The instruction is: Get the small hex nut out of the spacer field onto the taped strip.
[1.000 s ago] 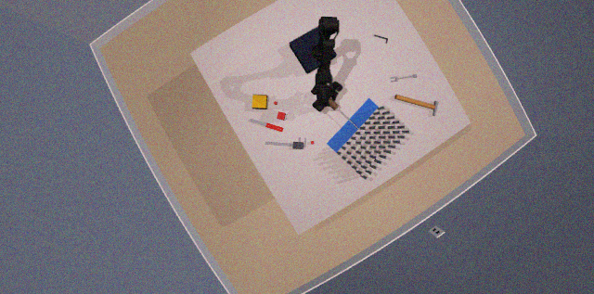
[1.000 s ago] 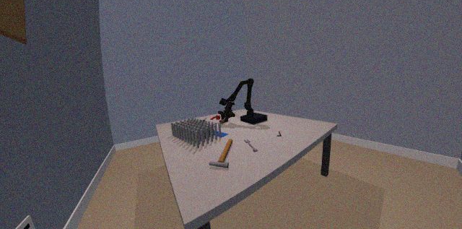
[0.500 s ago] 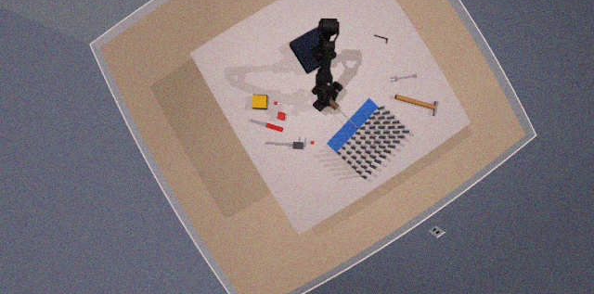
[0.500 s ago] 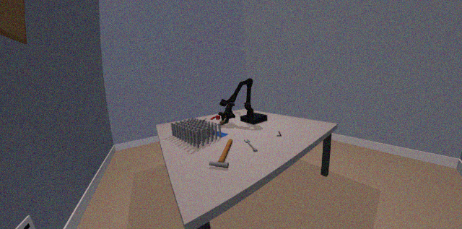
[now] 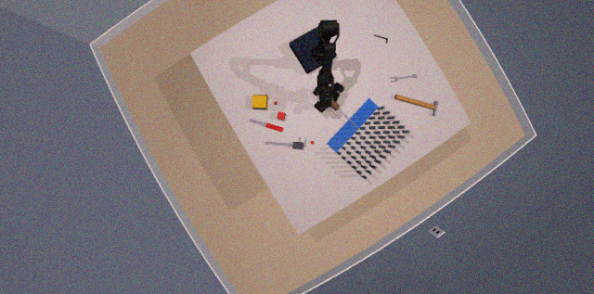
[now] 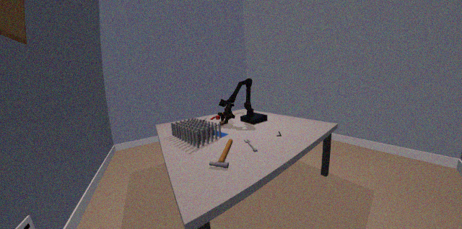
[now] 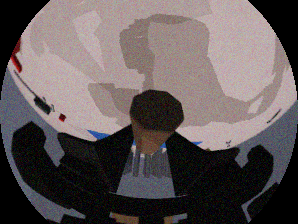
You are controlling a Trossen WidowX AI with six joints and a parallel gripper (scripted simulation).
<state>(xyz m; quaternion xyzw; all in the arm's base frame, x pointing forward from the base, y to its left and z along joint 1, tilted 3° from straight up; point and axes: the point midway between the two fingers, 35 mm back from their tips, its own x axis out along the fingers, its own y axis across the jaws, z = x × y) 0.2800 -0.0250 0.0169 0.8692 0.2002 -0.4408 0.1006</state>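
The blue taped strip lies 15 cm ahead of my gripper tip, 7 cm to the left of it and 3 cm below it. Also, from my gripper tip: hex key (27 cm behind, 45 cm to the left, 2 cm below); red block (4 cm behind, 31 cm to the right, 1 cm below).
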